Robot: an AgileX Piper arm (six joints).
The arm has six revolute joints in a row. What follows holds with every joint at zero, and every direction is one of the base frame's.
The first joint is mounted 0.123 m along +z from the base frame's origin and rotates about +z.
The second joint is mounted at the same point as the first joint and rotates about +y.
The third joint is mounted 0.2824 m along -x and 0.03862 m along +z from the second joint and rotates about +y.
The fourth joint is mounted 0.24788 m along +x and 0.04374 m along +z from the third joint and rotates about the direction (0.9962, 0, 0.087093).
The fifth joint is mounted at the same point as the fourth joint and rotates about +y.
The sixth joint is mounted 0.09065 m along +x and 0.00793 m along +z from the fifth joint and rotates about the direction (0.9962, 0, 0.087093).
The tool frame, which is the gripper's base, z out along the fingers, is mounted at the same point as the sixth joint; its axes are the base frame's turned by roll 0, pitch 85 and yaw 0 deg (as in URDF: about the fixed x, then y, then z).
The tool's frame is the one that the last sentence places.
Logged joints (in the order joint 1, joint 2, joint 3, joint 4, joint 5, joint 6), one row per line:
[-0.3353, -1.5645, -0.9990, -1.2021, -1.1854, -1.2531]
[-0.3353, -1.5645, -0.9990, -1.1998, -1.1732, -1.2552]
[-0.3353, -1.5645, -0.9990, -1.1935, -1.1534, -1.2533]
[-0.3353, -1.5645, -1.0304, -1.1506, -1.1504, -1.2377]
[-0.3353, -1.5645, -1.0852, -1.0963, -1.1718, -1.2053]
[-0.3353, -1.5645, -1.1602, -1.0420, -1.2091, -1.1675]
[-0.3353, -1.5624, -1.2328, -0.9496, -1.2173, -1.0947]
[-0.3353, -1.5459, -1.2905, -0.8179, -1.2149, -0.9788]
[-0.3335, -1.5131, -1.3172, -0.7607, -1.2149, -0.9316]
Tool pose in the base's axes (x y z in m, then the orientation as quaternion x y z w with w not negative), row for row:
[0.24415, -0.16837, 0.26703, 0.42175, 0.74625, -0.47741, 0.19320]
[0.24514, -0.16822, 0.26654, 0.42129, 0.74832, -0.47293, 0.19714]
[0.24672, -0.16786, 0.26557, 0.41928, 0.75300, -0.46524, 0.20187]
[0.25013, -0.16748, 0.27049, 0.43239, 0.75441, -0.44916, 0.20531]
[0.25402, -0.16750, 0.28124, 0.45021, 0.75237, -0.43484, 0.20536]
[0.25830, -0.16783, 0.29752, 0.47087, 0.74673, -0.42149, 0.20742]
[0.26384, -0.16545, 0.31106, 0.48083, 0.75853, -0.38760, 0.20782]
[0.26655, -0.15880, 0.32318, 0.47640, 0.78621, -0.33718, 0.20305]
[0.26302, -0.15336, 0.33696, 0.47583, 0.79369, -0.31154, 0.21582]
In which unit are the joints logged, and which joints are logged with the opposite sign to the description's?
The joints are logged in radians. Opposite sign: joint 2, joint 5, joint 6.
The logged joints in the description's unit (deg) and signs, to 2 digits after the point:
[-19.21, 89.64, -57.24, -68.88, 67.92, 71.80]
[-19.21, 89.64, -57.24, -68.74, 67.22, 71.92]
[-19.21, 89.64, -57.24, -68.38, 66.08, 71.81]
[-19.21, 89.64, -59.04, -65.92, 65.91, 70.91]
[-19.21, 89.64, -62.18, -62.81, 67.14, 69.06]
[-19.21, 89.64, -66.47, -59.70, 69.28, 66.89]
[-19.21, 89.52, -70.63, -54.41, 69.75, 62.72]
[-19.21, 88.57, -73.94, -46.86, 69.61, 56.08]
[-19.11, 86.69, -75.47, -43.58, 69.61, 53.38]

